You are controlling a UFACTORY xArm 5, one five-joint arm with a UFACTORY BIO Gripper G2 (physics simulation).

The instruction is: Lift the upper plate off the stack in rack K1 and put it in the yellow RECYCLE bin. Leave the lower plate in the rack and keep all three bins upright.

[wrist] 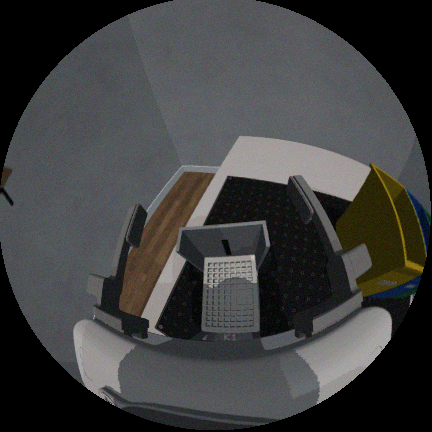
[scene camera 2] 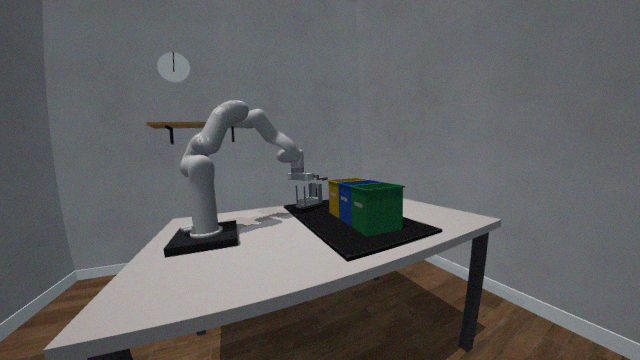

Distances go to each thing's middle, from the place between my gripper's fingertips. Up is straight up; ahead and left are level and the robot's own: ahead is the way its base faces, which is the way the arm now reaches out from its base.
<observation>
Now: hand 560 mm to the left of the green bin [scene camera 2: 377, 208], 80 mm above it and 30 mm past it.
</observation>
